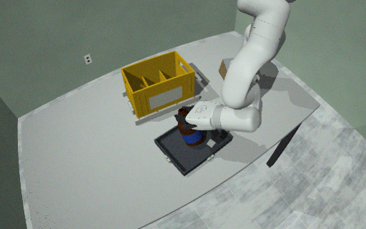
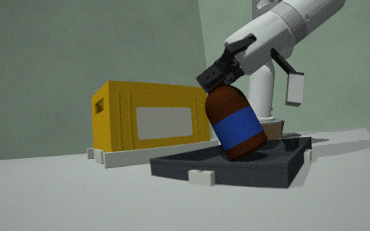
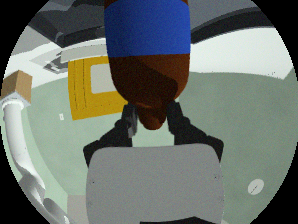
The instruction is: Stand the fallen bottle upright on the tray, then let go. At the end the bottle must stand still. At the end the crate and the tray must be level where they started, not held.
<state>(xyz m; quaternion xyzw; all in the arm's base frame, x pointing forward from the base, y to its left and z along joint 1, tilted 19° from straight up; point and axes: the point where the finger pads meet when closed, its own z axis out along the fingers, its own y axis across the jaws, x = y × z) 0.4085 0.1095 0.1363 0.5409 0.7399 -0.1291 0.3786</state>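
Now: hand 10 mm past the brown bottle, 20 mm to the right of it and 50 mm above it. Round my hand: dark grey tray 20 mm behind, 40 mm to the left, 130 mm below; then yellow crate 10 mm behind, 250 mm to the right, 60 mm below.
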